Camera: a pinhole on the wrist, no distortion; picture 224 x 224 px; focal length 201.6 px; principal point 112.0 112.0 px. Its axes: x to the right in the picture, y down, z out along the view. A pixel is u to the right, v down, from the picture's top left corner.
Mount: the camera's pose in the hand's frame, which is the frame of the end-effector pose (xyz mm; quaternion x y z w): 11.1 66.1 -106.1 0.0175 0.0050 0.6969 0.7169
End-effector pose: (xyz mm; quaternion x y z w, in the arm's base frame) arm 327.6 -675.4 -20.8 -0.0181 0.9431 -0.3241 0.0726
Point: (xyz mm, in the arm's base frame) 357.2 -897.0 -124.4
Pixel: 6.8 121.1
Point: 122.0 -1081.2 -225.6
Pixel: 11.0 13.1
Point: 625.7 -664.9 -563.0
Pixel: 214.6 208.3
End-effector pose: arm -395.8 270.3 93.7 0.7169 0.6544 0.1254 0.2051
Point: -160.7 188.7 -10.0
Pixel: 179.3 157.0
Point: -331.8 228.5 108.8
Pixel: 113.5 193.5
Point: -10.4 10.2 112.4
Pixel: outside the picture
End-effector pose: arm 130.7 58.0 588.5 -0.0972 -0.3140 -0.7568 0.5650
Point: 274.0 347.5 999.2
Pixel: 174.8 150.3
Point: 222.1 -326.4 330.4
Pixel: behind the camera
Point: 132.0 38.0 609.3
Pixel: 18.8 89.0
